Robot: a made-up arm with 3 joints. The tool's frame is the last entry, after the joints. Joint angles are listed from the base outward.
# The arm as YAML. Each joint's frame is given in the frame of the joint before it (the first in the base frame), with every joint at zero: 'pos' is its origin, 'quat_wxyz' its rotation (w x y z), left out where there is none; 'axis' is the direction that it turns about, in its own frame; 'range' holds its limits. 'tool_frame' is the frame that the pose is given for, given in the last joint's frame.
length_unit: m
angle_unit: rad
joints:
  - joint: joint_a
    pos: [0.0, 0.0, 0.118]
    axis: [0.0, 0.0, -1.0]
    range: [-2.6, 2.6]
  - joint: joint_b
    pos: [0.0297, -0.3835, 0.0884]
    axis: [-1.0, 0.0, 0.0]
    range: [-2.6, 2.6]
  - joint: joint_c
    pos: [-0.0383, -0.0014, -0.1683]
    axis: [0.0, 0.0, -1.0]
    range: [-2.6, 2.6]
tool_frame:
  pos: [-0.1, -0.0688, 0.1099]
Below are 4 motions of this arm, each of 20 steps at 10 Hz.
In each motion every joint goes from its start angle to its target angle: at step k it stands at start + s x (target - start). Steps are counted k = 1, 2, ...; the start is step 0. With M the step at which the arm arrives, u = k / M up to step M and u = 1 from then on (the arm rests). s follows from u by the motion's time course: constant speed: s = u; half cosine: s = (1 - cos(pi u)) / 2; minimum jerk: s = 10 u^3 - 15 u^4 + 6 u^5.
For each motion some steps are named. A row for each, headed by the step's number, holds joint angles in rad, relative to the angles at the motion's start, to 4 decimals.
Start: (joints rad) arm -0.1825 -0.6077 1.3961
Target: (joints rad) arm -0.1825 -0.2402 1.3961
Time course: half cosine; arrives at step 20
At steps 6, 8, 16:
6: 0.0000 0.0757 0.0000
8: 0.0000 0.1270 0.0000
16: 0.0000 0.3324 0.0000

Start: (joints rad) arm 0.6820 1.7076 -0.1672
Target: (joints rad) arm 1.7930 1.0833 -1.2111
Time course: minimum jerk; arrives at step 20
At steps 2, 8, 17, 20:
2: 0.0095 -0.0053 -0.0089
8: 0.3527 -0.1982 -0.3314
17: 1.0814 -0.6077 -1.0161
20: 1.1110 -0.6243 -1.0439

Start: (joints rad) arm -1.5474 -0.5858 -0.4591
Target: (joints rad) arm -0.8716 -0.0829 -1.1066
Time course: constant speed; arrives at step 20
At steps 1, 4, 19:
1: 0.0338 0.0251 -0.0324
4: 0.1352 0.1006 -0.1295
19: 0.6420 0.4778 -0.6151

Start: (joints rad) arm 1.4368 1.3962 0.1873
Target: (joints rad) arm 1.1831 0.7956 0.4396
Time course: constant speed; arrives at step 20
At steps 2, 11, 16, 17, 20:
2: -0.0254 -0.0601 0.0252
11: -0.1395 -0.3303 0.1388
16: -0.2030 -0.4805 0.2018
17: -0.2156 -0.5105 0.2145
20: -0.2537 -0.6006 0.2523

